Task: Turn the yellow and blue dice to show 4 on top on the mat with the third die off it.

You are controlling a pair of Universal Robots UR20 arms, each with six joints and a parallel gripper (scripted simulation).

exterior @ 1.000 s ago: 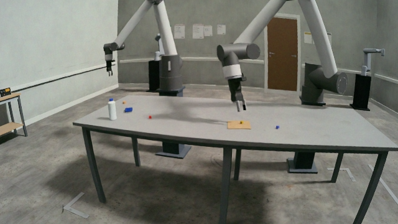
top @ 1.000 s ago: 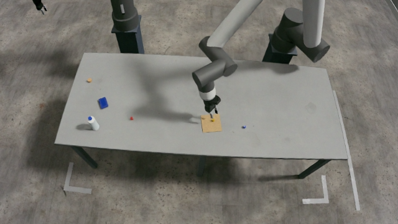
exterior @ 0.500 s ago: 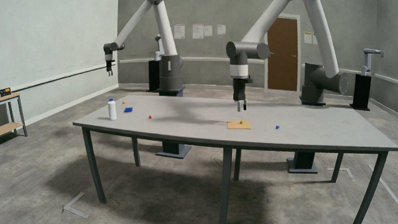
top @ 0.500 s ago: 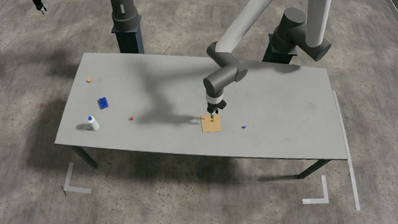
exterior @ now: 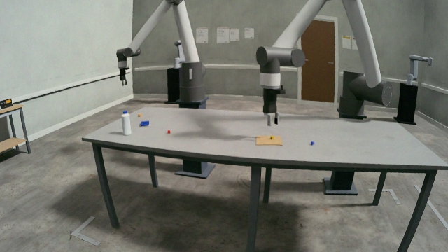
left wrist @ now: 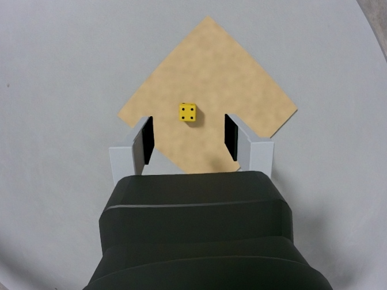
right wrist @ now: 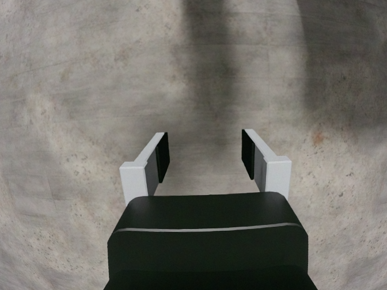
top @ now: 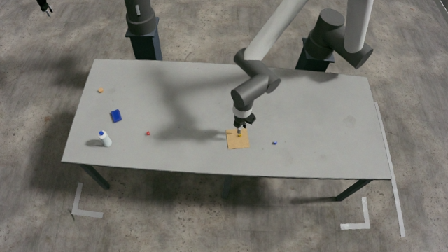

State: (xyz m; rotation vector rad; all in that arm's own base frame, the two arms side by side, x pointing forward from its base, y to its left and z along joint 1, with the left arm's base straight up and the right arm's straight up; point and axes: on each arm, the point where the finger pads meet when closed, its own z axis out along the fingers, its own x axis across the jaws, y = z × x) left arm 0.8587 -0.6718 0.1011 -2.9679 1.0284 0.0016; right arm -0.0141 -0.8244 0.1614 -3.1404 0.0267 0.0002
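Now: left hand 230 mm to the right of the blue die, 90 mm above it and 20 mm short of it. Round my left hand: red die 600 mm to the right, 90 mm below, 80 mm ahead; then yellow die 90 mm below; then tan mat 100 mm below, 20 mm ahead, 10 mm to the right.
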